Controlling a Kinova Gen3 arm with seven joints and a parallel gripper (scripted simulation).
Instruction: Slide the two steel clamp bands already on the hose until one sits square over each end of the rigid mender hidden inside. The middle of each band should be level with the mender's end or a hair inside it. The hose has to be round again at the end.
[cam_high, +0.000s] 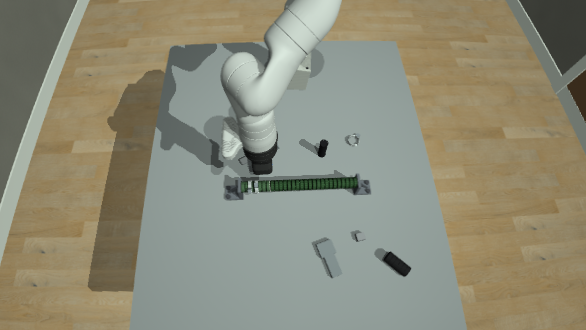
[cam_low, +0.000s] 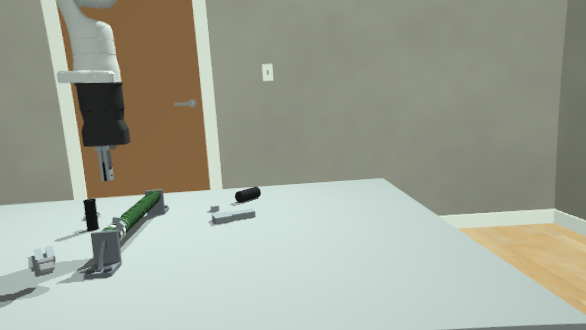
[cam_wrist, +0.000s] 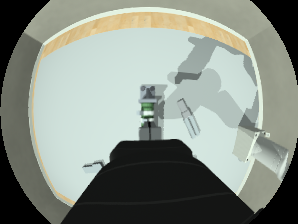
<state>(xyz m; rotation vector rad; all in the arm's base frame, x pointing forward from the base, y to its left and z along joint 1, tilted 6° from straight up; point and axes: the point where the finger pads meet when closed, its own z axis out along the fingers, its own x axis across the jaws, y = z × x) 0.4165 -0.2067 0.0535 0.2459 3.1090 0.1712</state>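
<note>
The grey stepped tool lies 12 cm behind my hand, 2 cm to the left of it and 16 cm below it. Round my hand: small grey cube: 20 cm ahead, 26 cm to the left, 16 cm below; black cylinder: 8 cm behind, 22 cm to the left, 13 cm below.
</note>
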